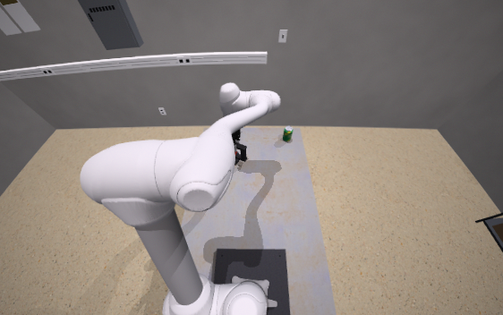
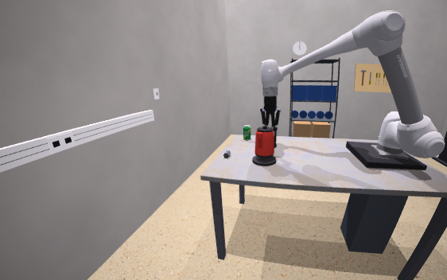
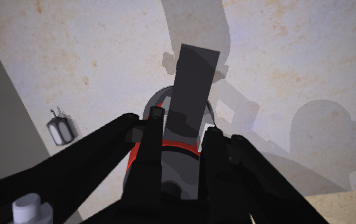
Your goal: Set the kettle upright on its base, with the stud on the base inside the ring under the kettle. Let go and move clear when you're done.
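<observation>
The red kettle lies 10 mm ahead of my hand, 30 mm to the left of it and 40 mm below it. The rest, counted from my hand: small dark object (280 mm ahead, 40 mm to the left, 160 mm below); green can (250 mm ahead, 360 mm to the right, 120 mm below); round black base (20 mm ahead, 60 mm to the left, 170 mm below).
</observation>
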